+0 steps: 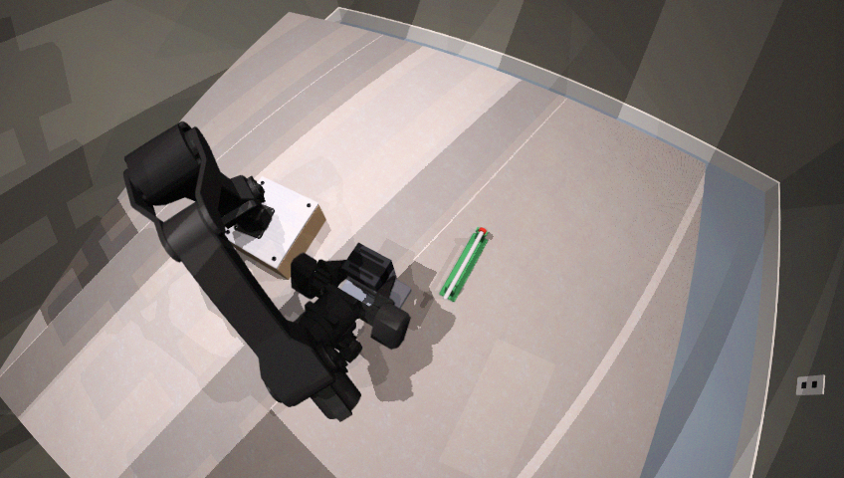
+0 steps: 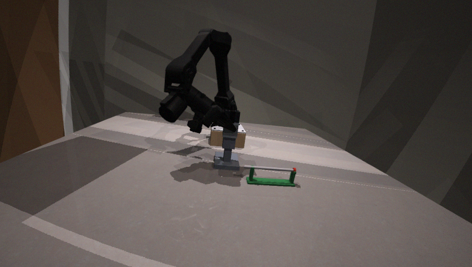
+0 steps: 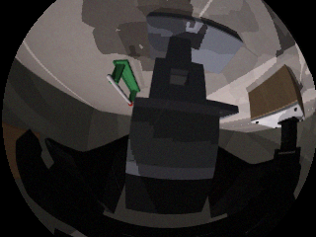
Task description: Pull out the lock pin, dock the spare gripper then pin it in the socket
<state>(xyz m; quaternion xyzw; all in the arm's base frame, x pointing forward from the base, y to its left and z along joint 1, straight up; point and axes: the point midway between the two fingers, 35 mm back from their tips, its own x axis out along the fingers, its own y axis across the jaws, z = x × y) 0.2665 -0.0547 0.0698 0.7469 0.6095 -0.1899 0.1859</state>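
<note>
The spare gripper is 10 mm to the right of my gripper tip. From my gripper tip the other things lie so: green cradle (120 mm ahead, 90 mm to the left, 100 mm below); grey mount (10 mm behind, 10 mm to the right, 70 mm below).
</note>
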